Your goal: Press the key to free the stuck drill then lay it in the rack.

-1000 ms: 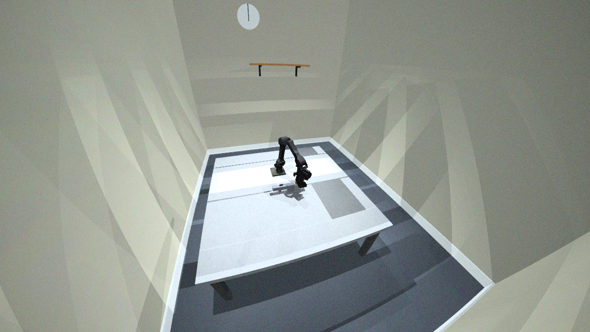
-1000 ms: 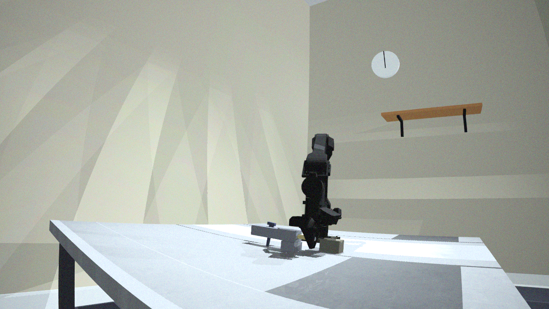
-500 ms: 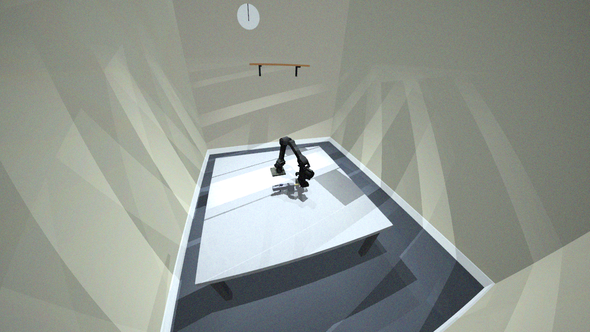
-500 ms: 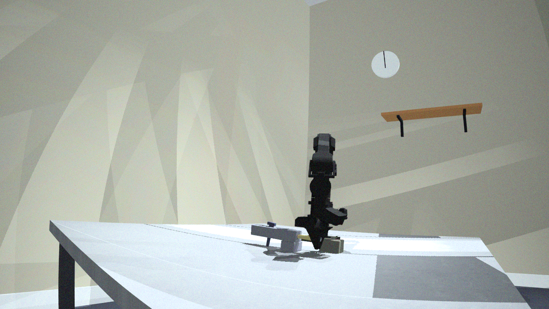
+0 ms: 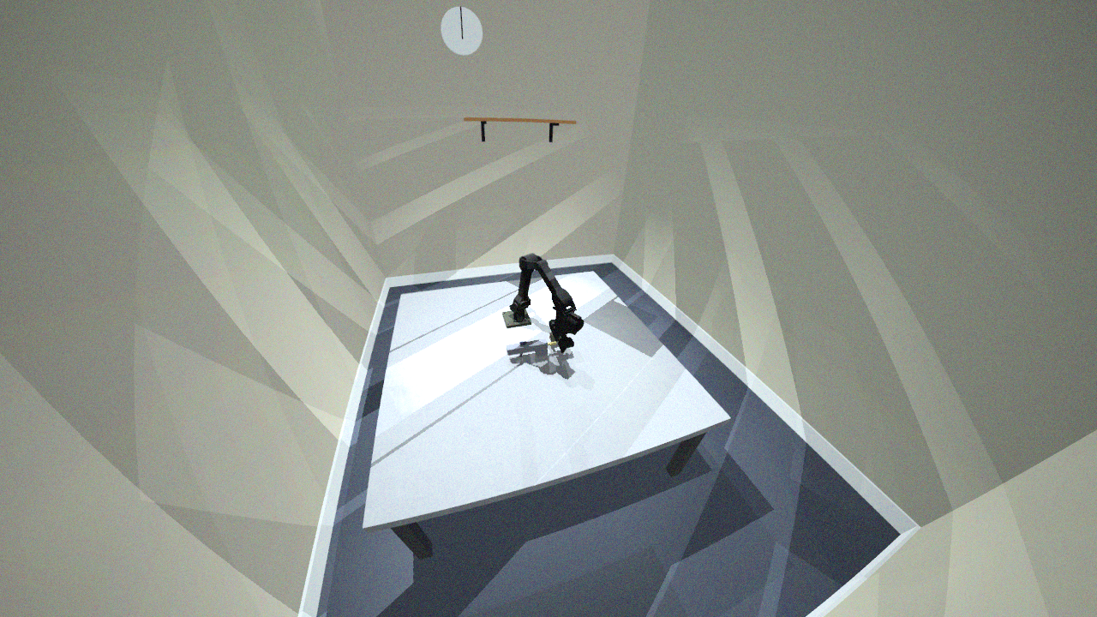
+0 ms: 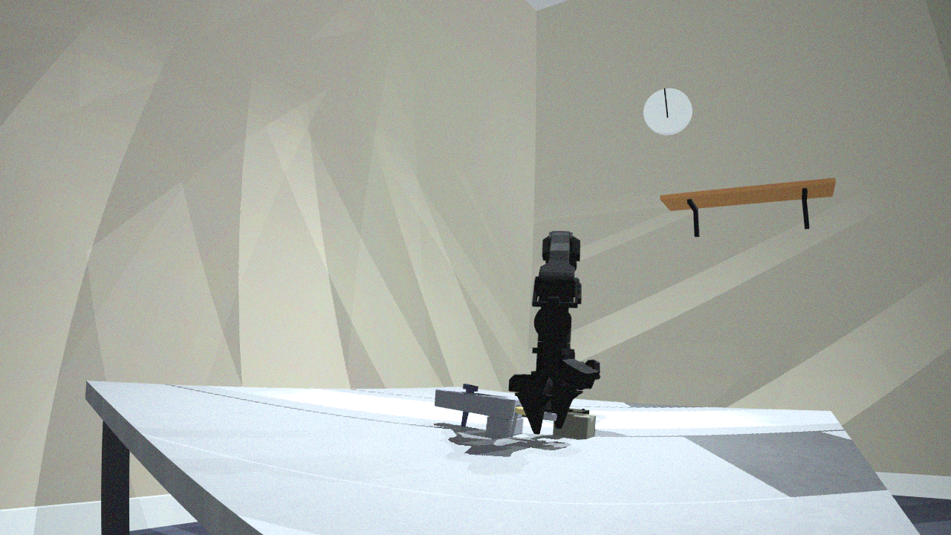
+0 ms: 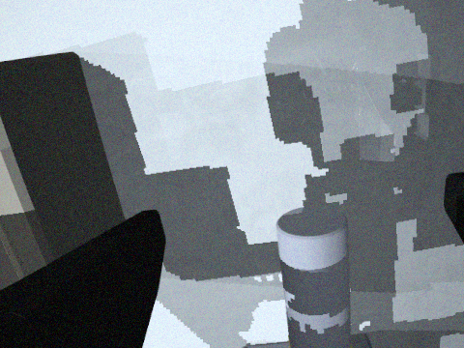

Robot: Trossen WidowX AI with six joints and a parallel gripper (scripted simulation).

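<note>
My gripper tip is now 5 cm to the left of the drill and 3 cm below it. Round my gripper tip: grey housing block 15 cm to the right, 3 cm above, 2 cm ahead; blue key 18 cm to the right, 3 cm above, 2 cm ahead; rack 8 cm behind.
</note>
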